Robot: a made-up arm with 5 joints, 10 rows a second.
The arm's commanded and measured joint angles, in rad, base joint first. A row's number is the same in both.
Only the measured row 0 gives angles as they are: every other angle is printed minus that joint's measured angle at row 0.
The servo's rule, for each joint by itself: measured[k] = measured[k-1] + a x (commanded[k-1-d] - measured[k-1]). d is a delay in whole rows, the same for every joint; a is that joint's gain. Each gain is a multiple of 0.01, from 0.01 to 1. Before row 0 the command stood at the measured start. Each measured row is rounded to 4 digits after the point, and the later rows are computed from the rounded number. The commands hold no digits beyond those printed.
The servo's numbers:
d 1
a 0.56 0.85 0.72 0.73 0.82
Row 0, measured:
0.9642, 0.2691, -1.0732, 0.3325, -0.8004
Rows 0 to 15, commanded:
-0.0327, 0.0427, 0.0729, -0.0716, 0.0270
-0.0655, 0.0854, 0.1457, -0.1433, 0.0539
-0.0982, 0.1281, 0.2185, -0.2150, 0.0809
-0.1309, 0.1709, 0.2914, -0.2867, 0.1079
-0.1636, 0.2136, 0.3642, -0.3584, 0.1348
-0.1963, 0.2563, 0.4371, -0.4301, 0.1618
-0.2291, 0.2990, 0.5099, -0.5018, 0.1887
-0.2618, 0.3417, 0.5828, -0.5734, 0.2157
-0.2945, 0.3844, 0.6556, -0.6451, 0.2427
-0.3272, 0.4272, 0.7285, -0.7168, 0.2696
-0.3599, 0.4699, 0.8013, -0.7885, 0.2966
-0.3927, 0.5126, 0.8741, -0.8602, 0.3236
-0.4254, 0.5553, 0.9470, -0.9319, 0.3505
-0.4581, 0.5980, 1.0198, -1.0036, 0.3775
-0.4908, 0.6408, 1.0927, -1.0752, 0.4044
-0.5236, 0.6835, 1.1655, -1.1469, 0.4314
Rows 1 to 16, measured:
0.0000, 0.0000, 0.0000, 0.0000, 0.0000
-0.0183, 0.0363, 0.0525, -0.0523, 0.0221
-0.0447, 0.0780, 0.1196, -0.1187, 0.0482
-0.0747, 0.1206, 0.1908, -0.1890, 0.0750
-0.1062, 0.1634, 0.2632, -0.2603, 0.1020
-0.1383, 0.2061, 0.3359, -0.3319, 0.1289
-0.1708, 0.2488, 0.4088, -0.4036, 0.1559
-0.2034, 0.2915, 0.4816, -0.4753, 0.1828
-0.2361, 0.3342, 0.5545, -0.5469, 0.2098
-0.2688, 0.3769, 0.6273, -0.6186, 0.2368
-0.3015, 0.4197, 0.7002, -0.6903, 0.2637
-0.3342, 0.4624, 0.7730, -0.7620, 0.2907
-0.3670, 0.5051, 0.8458, -0.8337, 0.3177
-0.3997, 0.5478, 0.9187, -0.9054, 0.3446
-0.4324, 0.5905, 0.9915, -0.9771, 0.3716
-0.4651, 0.6333, 1.0644, -1.0487, 0.3985

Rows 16 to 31, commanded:
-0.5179, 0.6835, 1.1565, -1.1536, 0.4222
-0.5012, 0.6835, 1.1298, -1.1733, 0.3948
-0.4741, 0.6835, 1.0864, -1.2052, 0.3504
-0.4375, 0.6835, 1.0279, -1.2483, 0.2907
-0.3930, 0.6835, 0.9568, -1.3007, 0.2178
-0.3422, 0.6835, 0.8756, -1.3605, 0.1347
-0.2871, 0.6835, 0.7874, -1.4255, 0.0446
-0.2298, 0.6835, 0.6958, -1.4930, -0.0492
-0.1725, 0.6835, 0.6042, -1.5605, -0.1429
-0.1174, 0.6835, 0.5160, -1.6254, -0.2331
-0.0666, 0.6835, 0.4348, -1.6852, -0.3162
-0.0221, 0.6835, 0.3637, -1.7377, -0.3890
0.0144, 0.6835, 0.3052, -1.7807, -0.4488
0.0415, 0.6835, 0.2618, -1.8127, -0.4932
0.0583, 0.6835, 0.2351, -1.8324, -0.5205
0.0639, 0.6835, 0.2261, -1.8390, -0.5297
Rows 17 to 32, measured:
-0.4979, 0.6760, 1.1372, -1.1204, 0.4255
-0.5091, 0.6824, 1.1511, -1.1446, 0.4228
-0.5047, 0.6833, 1.1358, -1.1656, 0.3998
-0.4876, 0.6835, 1.1002, -1.1945, 0.3593
-0.4595, 0.6835, 1.0481, -1.2338, 0.3030
-0.4223, 0.6835, 0.9824, -1.2826, 0.2331
-0.3774, 0.6835, 0.9055, -1.3395, 0.1524
-0.3268, 0.6835, 0.8205, -1.4023, 0.0640
-0.2725, 0.6835, 0.7307, -1.4685, -0.0288
-0.2165, 0.6835, 0.6396, -1.5357, -0.1224
-0.1610, 0.6835, 0.5506, -1.6012, -0.2132
-0.1081, 0.6835, 0.4672, -1.6625, -0.2977
-0.0599, 0.6835, 0.3927, -1.7174, -0.3726
-0.0183, 0.6835, 0.3297, -1.7636, -0.4351
0.0152, 0.6835, 0.2808, -1.7994, -0.4827
0.0393, 0.6835, 0.2479, -1.8235, -0.5137

